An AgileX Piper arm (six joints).
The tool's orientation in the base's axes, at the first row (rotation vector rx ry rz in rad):
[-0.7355 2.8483 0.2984]
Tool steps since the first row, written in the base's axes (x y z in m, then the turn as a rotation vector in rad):
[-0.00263 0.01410 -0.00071 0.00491 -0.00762 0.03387]
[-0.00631 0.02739 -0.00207 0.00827 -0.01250 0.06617]
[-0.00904 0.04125 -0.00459 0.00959 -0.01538 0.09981]
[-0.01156 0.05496 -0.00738 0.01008 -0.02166 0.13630]
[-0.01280 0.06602 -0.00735 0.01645 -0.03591 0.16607]
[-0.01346 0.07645 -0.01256 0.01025 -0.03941 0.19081]
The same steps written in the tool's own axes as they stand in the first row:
[-0.00401 0.01328 0.00371 -0.00842 -0.00397 -0.03380]
[-0.00661 0.02629 0.00772 -0.01641 -0.00506 -0.06564]
[-0.01002 0.03914 0.01311 -0.02386 -0.00324 -0.09854]
[-0.01348 0.05173 0.01874 -0.02969 -0.00349 -0.13511]
[-0.01747 0.06182 0.02119 -0.03541 -0.01448 -0.16636]
[-0.02048 0.07032 0.02861 -0.03409 -0.01078 -0.19180]

